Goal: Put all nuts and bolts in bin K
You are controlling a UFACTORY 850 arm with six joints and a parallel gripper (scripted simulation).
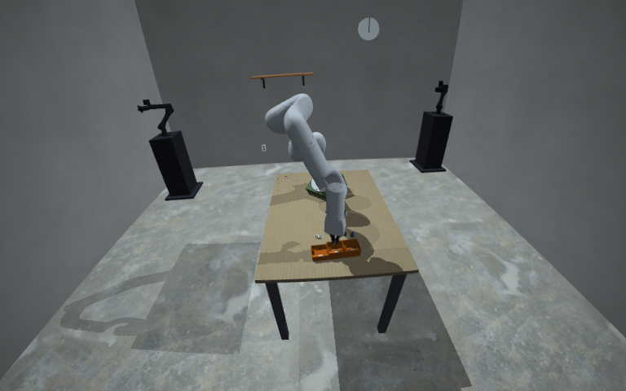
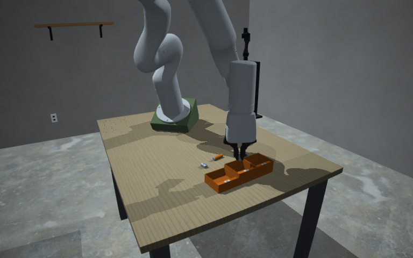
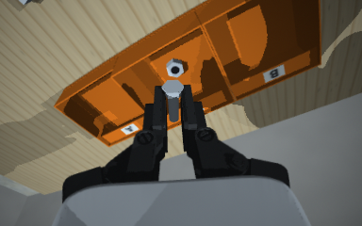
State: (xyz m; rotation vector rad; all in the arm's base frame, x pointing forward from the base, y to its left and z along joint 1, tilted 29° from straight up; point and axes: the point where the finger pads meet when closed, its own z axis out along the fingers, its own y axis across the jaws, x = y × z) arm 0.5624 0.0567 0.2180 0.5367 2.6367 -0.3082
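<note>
Right now my hand is 10 mm short of the orange three-compartment bin and 70 mm above it. The rest, counted from my hand: silver bolt (10 mm behind, 20 mm below); grey sharpener-like block (130 mm behind, 70 mm to the right, 80 mm below); silver hex nut (10 mm ahead, 80 mm below).
</note>
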